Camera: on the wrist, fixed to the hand. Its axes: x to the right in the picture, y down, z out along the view.
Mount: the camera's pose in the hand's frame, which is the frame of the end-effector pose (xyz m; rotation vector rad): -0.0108 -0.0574 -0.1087 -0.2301 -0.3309 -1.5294
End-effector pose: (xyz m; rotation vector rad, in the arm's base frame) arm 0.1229 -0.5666 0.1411 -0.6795 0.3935 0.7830
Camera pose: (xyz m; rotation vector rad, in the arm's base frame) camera 0.1506 -0.6764 0.0921 -0.8178 -0.5382 -0.5391
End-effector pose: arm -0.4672 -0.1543 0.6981 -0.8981 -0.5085 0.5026
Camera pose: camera -0.3985 -0.2561 0.6865 -0.4160 -1.3740 -0.8366
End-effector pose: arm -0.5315 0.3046 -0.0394 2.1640 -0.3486 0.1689
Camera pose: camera -0.5231 0.4267 -0.0239 1.6844 1.0669 -1.0181
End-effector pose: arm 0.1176 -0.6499 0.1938 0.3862 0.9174 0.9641
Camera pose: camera 0.0576 -0.7011 0.0989 -0.3668 0.5316 -0.4081
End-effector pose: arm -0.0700 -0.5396 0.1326 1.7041 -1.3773 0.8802
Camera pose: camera -0.0210 -0.4317 0.1668 2.0670 -0.0310 -0.4222
